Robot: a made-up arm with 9 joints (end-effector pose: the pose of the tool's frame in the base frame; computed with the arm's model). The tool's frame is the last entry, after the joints. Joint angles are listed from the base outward.
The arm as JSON. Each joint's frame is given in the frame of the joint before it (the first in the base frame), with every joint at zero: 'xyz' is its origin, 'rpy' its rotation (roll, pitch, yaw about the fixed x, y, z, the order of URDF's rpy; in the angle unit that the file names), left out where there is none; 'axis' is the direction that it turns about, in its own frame. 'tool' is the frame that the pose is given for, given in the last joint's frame.
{
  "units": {
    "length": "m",
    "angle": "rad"
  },
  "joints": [
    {
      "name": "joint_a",
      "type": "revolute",
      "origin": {
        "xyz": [
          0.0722,
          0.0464,
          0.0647
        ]
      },
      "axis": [
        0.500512,
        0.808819,
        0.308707
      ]
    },
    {
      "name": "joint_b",
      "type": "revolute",
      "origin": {
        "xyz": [
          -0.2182,
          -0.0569,
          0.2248
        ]
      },
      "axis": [
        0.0,
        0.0,
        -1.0
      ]
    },
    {
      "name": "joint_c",
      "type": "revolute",
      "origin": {
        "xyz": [
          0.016,
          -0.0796,
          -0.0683
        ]
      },
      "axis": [
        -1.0,
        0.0,
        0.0
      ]
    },
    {
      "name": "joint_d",
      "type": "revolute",
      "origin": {
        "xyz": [
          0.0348,
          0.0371,
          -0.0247
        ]
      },
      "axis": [
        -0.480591,
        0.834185,
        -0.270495
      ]
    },
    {
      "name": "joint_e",
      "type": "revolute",
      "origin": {
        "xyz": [
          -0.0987,
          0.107,
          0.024
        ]
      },
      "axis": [
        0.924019,
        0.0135,
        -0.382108
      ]
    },
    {
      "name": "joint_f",
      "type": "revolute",
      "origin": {
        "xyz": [
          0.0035,
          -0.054,
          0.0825
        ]
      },
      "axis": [
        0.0,
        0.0,
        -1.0
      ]
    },
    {
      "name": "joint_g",
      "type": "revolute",
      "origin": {
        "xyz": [
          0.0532,
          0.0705,
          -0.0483
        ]
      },
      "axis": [
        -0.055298,
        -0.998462,
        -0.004
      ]
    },
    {
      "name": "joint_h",
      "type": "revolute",
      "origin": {
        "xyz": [
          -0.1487,
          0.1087,
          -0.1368
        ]
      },
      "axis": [
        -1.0,
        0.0,
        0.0
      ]
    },
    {
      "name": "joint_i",
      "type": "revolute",
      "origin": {
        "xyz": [
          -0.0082,
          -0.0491,
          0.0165
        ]
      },
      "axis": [
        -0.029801,
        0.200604,
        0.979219
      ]
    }
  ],
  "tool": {
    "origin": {
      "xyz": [
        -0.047,
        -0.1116,
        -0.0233
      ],
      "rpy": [
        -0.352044,
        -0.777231,
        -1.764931
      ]
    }
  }
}
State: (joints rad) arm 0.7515 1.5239 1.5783 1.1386 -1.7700 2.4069 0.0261 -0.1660 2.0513
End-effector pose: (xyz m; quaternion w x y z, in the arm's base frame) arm -0.1179 -0.3350 0.1776 0.0111 0.6295 -0.0928 -0.7714
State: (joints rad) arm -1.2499 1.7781 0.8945 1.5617 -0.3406 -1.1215 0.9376 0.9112 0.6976
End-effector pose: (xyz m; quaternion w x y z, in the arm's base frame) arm -0.0692 0.0522 -0.0257 0.3361 -0.5106 0.2416 -0.7536
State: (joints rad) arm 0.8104 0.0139 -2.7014 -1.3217 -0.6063 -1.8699 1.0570 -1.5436 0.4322
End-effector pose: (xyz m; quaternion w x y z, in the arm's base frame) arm 0.3638 -0.3456 0.4957 0.1943 0.7541 -0.4722 -0.4130
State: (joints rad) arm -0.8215 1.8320 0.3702 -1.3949 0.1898 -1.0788 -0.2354 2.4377 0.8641
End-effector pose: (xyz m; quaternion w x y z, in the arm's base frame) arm 0.0697 0.1453 -0.2676 0.7295 0.6825 -0.0029 0.0440
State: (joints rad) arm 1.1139 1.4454 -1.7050 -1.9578 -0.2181 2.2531 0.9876 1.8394 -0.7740
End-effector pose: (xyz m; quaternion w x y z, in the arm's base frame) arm 0.0614 -0.4283 0.2905 0.2680 0.3785 -0.8672 -0.1813
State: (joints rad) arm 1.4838 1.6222 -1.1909 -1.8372 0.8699 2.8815 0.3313 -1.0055 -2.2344
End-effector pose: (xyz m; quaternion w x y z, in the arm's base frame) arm 0.3622 -0.4213 0.0806 0.3199 -0.0725 -0.3721 -0.8683
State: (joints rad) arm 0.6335 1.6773 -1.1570 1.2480 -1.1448 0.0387 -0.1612 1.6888 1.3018
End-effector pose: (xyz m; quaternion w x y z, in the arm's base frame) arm 0.1408 -0.0604 0.4328 0.6264 -0.6057 0.0315 0.4896
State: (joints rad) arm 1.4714 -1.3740 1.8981 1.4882 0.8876 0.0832 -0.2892 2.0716 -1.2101
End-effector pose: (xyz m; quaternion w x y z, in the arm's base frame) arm -0.1635 0.1249 0.0473 0.2273 0.2378 0.8182 0.4715
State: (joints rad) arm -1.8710 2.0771 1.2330 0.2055 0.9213 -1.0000 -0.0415 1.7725 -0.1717
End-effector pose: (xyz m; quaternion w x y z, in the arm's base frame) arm 0.2117 0.1715 -0.0119 0.5794 0.4665 -0.2661 0.6131
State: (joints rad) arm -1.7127 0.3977 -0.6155 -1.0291 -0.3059 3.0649 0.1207 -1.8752 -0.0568
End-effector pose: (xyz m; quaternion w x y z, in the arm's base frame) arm -0.1124 -0.0655 0.1468 0.1996 -0.8538 -0.3540 -0.3254
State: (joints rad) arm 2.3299 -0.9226 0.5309 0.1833 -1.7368 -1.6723 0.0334 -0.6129 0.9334
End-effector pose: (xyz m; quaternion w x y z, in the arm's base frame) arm 0.3202 -0.0930 -0.0601 0.1609 0.1736 -0.4695 0.8506
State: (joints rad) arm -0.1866 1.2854 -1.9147 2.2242 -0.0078 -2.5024 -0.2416 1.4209 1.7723
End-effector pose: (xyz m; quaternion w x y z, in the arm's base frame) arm -0.3781 -0.1583 0.2932 0.2302 0.1098 -0.9528 0.1648
